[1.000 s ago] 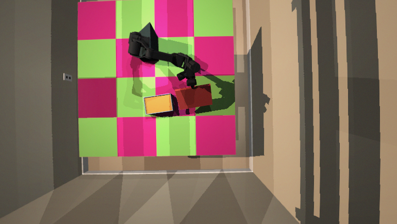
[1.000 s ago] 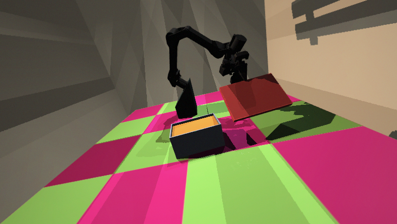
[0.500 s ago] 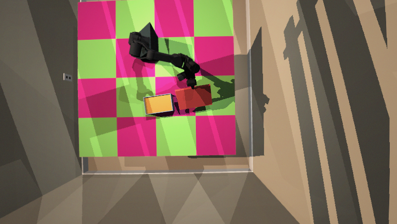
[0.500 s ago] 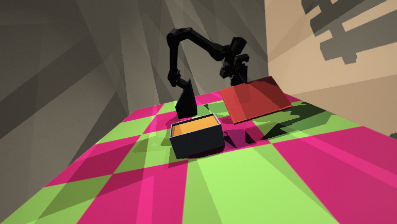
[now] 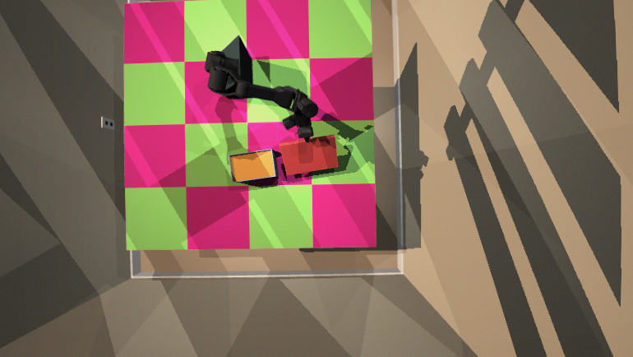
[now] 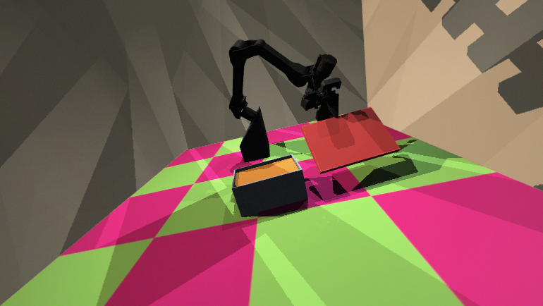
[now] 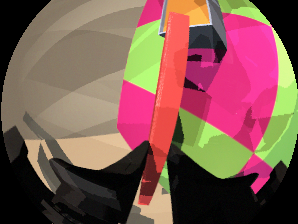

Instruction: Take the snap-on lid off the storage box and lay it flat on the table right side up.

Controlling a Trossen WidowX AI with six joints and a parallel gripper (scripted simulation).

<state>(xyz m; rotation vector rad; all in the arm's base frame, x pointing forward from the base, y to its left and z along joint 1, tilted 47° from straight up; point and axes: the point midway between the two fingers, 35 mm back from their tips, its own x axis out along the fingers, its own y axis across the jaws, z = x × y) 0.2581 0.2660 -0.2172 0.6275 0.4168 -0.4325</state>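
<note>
My gripper tip is 6 cm short of the red lid, 5 cm above it and 2 cm to the right of it. From my gripper tip the other things lie so: storage box (25 cm to the right, 13 cm below, 13 cm ahead).
</note>
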